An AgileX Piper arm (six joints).
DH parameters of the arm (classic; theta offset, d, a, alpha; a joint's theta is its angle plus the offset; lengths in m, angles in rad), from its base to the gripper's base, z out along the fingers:
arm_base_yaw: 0 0.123 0 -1.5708
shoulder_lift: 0.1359 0 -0.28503 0
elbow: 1.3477 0 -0.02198 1.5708
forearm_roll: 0 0.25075 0 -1.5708
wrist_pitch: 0 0 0 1.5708
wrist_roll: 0 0.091 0 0
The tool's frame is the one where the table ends.
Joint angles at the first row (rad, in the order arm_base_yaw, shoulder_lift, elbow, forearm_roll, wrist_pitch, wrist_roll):
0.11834, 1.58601, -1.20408, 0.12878, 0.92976, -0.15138
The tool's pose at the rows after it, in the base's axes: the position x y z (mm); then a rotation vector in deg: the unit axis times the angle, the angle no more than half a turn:
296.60 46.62 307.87 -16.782 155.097 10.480
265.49 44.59 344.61 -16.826 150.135 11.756
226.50 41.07 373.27 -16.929 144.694 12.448
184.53 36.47 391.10 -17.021 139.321 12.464
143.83 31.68 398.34 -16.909 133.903 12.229
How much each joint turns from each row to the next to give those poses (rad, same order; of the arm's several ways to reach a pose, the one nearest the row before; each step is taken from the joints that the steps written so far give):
0.00000, -0.10768, -0.03078, 0.01874, 0.07315, 0.00069
-0.00001, -0.13335, -0.00188, 0.01675, 0.05079, 0.00067
0.00001, -0.15028, 0.02543, 0.01108, 0.03158, 0.00058
0.00002, -0.15599, 0.04670, 0.00332, 0.01632, 0.00039
0.00001, -0.15557, 0.06367, 0.00084, -0.00256, 0.00000

